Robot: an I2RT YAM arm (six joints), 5 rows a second.
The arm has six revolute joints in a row. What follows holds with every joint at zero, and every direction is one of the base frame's.
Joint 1 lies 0.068 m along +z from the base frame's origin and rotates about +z.
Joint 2 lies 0.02 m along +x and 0.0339 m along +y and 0.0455 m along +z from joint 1 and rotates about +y.
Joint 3 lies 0.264 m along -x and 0.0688 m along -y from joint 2 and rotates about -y.
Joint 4 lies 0.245 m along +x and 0.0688 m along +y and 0.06 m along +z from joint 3 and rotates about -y.
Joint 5 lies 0.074 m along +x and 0.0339 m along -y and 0.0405 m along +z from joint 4 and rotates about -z.
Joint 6 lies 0.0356 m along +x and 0.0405 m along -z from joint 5 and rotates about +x.
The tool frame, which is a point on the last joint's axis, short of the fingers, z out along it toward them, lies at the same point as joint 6; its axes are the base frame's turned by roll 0, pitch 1.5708 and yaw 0 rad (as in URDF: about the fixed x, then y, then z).
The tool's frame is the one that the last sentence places.
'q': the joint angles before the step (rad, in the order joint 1, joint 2, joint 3, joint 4, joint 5, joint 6). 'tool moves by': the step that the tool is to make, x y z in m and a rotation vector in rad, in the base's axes. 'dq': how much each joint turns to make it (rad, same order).
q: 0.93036 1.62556 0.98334 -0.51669 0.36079 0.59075
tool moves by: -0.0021 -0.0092 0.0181 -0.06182 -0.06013 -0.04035
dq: -0.00256 -0.05018 0.02238 -0.08662 0.09317 0.00130
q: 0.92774 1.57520 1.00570 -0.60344 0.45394 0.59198
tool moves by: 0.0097 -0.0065 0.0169 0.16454 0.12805 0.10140
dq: -0.06695 -0.04330 0.02512 0.00293 -0.25494 -0.07083
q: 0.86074 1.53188 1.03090 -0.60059 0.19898 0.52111
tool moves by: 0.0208 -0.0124 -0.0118 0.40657 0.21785 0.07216
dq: -0.13259 -0.00378 -0.08827 0.22718 -0.48197 0.05290
